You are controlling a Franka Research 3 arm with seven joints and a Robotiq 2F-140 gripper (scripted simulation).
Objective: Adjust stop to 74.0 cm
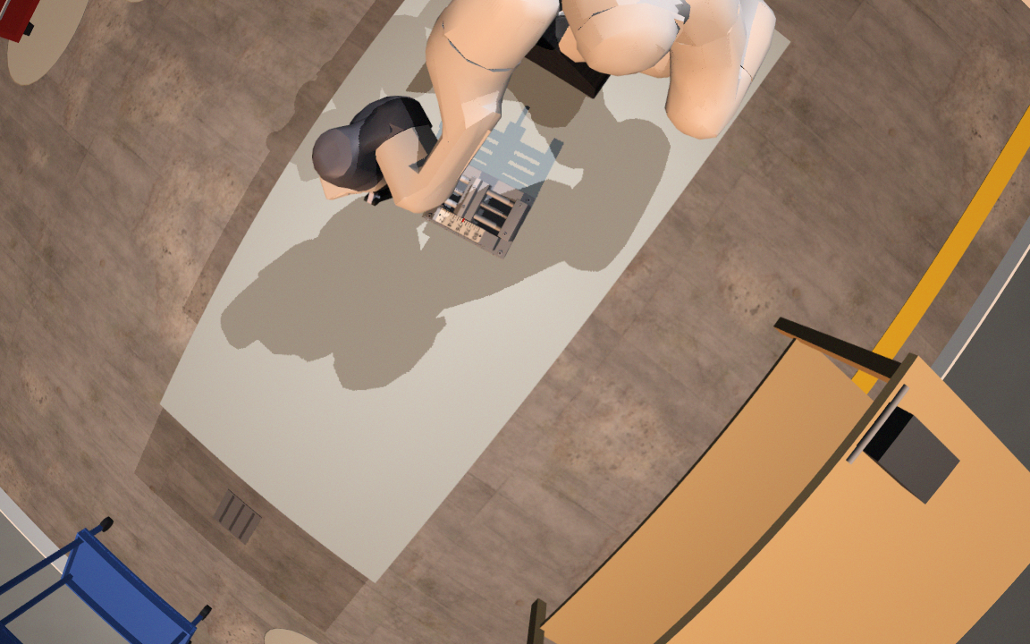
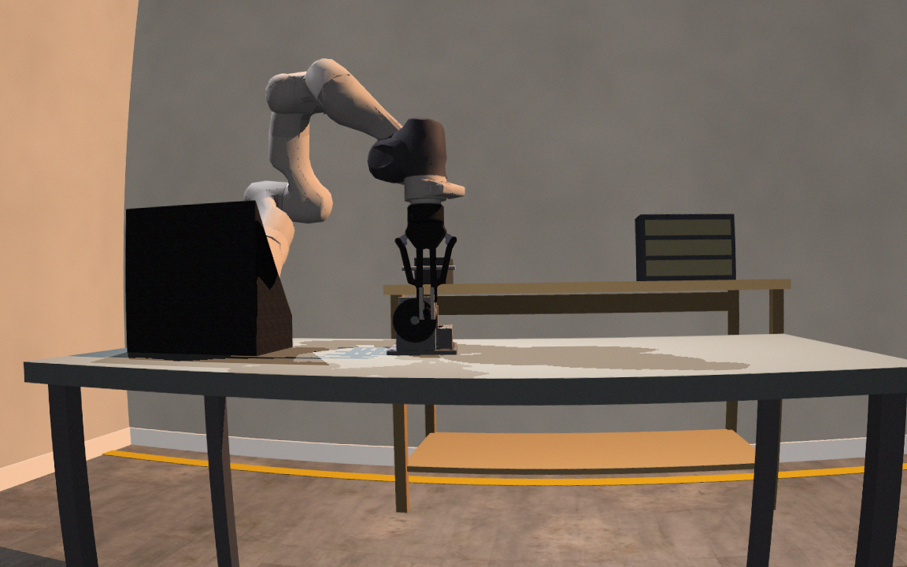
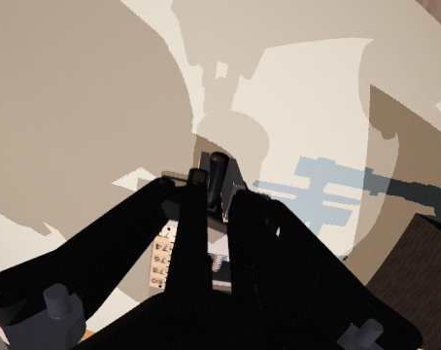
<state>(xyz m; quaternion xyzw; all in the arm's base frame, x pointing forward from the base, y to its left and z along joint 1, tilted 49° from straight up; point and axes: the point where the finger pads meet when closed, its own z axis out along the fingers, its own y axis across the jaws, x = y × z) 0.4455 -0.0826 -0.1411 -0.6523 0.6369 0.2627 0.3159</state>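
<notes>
Right now the black handwheel is 20 mm to the left of my hand, 20 mm below it and 10 mm behind it.
</notes>
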